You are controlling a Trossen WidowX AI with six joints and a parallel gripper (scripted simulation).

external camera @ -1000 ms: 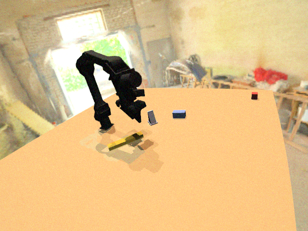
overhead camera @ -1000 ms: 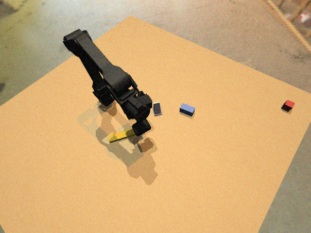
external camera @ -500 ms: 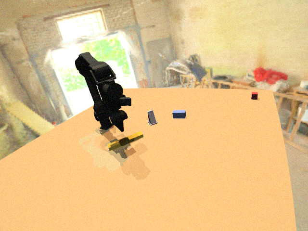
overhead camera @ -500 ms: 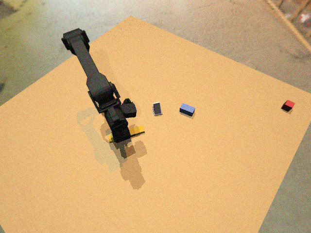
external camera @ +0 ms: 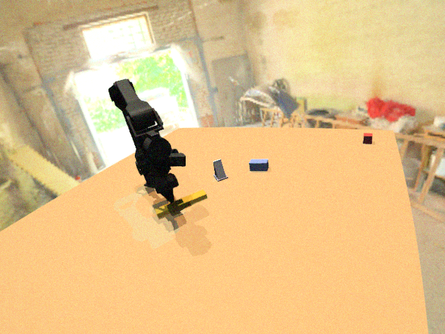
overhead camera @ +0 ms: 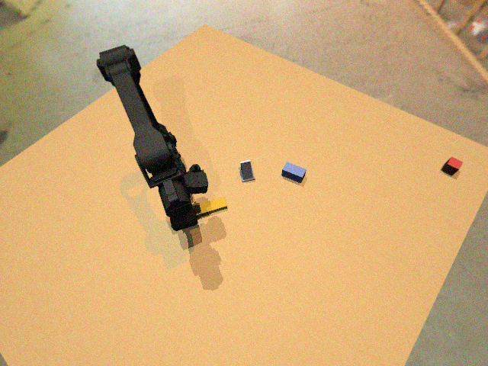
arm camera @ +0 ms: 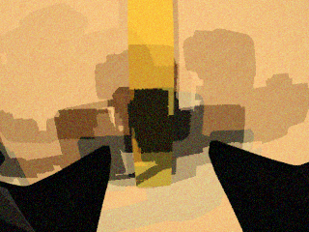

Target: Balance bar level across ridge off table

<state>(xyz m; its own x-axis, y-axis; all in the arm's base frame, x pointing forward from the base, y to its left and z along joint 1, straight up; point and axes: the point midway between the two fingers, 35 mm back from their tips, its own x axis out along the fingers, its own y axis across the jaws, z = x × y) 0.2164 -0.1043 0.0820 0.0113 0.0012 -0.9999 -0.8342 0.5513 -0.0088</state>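
The yellow bar lies 10 mm ahead of my gripper tip, 20 mm to the left of it and 40 mm below it. The rest, counted from my gripper tip: blue block: 160 mm ahead, 300 mm to the left, 30 mm below; small red block: 520 mm ahead, 600 mm to the left, 30 mm below.
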